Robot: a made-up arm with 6 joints. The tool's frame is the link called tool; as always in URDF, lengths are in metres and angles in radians.
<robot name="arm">
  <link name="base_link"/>
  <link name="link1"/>
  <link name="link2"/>
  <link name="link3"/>
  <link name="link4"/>
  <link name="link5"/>
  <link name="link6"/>
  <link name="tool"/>
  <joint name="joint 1" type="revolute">
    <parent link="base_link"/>
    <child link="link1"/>
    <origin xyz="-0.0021 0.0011 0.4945"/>
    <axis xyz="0 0 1"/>
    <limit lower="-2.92" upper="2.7"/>
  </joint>
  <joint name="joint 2" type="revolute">
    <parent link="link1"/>
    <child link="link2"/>
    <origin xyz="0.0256 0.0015 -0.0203"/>
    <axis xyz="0 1 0"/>
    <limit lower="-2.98" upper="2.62"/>
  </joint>
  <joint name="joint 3" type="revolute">
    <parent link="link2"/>
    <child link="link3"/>
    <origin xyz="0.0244 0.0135 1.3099"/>
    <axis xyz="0 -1 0"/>
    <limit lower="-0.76" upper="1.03"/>
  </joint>
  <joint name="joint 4" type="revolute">
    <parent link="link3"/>
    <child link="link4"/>
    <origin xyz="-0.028 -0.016 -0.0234"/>
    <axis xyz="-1 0 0"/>
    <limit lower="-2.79" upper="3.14"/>
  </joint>
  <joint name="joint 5" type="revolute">
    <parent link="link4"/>
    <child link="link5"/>
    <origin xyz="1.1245 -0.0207 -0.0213"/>
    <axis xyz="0 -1 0"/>
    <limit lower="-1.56" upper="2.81"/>
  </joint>
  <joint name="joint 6" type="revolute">
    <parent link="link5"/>
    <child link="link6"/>
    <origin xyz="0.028 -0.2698 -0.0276"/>
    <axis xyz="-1 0 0"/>
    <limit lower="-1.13" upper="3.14"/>
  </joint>
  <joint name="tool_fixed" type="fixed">
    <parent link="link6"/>
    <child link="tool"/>
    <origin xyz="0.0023 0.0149 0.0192" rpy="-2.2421 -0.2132 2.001"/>
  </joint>
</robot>
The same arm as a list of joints. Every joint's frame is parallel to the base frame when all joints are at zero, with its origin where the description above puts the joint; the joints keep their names.
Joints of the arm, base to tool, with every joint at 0 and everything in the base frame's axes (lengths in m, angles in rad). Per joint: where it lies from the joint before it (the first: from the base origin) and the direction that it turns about. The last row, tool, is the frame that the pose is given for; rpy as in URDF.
joint 1: axis +z offset -0.0021 0.0011 0.4945
joint 2: axis +y offset 0.0256 0.0015 -0.0203
joint 3: axis -y offset 0.0244 0.0135 1.3099
joint 4: axis -x offset -0.028 -0.016 -0.0234
joint 5: axis -y offset 1.1245 -0.0207 -0.0213
joint 6: axis -x offset 0.028 -0.2698 -0.0276
tool: offset 0.0023 0.0149 0.0192 rpy -2.2421 -0.2132 2.001
Joint limits (rad, base to tool): -2.92..2.7 -2.98..2.62 -0.76..1.03 -2.79..3.14 -1.56..2.81 -1.13..3.14

